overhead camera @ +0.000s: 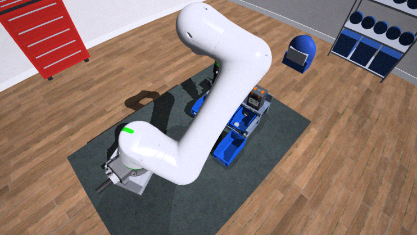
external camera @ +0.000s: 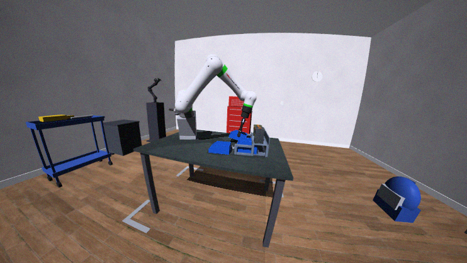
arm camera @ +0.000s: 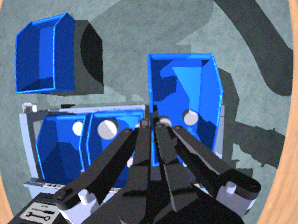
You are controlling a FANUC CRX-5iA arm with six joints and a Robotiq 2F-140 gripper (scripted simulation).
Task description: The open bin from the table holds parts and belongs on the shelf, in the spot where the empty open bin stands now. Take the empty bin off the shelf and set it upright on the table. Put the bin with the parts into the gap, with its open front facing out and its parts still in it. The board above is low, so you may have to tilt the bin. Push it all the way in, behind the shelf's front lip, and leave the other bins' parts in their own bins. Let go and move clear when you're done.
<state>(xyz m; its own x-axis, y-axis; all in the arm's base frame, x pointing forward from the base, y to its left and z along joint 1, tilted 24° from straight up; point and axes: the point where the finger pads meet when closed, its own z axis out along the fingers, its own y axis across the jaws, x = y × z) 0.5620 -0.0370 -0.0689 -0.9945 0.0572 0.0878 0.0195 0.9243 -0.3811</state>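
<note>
Now: hand 110 mm short of the shelf, 70 mm to the left of it and 50 mm above it.
</note>
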